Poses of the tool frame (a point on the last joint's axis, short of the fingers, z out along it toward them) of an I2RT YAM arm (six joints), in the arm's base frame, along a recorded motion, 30 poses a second.
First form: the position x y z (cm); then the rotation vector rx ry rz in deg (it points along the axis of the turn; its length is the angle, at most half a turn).
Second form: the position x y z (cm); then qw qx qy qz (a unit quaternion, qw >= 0). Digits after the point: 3 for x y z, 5 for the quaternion.
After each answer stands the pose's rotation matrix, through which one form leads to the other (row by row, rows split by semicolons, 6 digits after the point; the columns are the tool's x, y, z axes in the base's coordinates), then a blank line. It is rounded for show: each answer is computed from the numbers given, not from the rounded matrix.
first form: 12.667 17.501 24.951 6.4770 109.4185 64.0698
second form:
12.667 17.501 24.951 0.44650 0.04565 0.77115 0.45154
-0.597115 -0.332822 0.729851; 0.473627 0.588050 0.655648; -0.647404 0.737175 -0.193500

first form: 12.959 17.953 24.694 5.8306 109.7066 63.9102
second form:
12.959 17.953 24.694 0.44543 0.04107 0.77280 0.45020
-0.599814 -0.337583 0.725438; 0.464546 0.591264 0.659245; -0.651475 0.732424 -0.197826

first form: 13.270 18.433 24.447 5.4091 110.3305 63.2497
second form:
13.270 18.433 24.447 0.44394 0.03808 0.77668 0.44525
-0.602942 -0.336176 0.723496; 0.454471 0.600608 0.657819; -0.655680 0.725435 -0.209349

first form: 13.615 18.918 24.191 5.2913 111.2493 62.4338
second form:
13.615 18.918 24.191 0.44087 0.03720 0.78206 0.43890
-0.608495 -0.328815 0.722229; 0.445176 0.611972 0.653688; -0.656927 0.719285 -0.226001

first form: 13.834 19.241 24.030 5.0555 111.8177 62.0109
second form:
13.834 19.241 24.030 0.43867 0.03550 0.78527 0.43549
-0.612609 -0.326316 0.719881; 0.437836 0.618176 0.652807; -0.658035 0.715105 -0.235827

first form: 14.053 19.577 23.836 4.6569 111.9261 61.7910
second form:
14.053 19.577 23.836 0.43888 0.03271 0.78611 0.43399
-0.612622 -0.329516 0.718410; 0.432363 0.621172 0.653612; -0.661632 0.711031 -0.238073

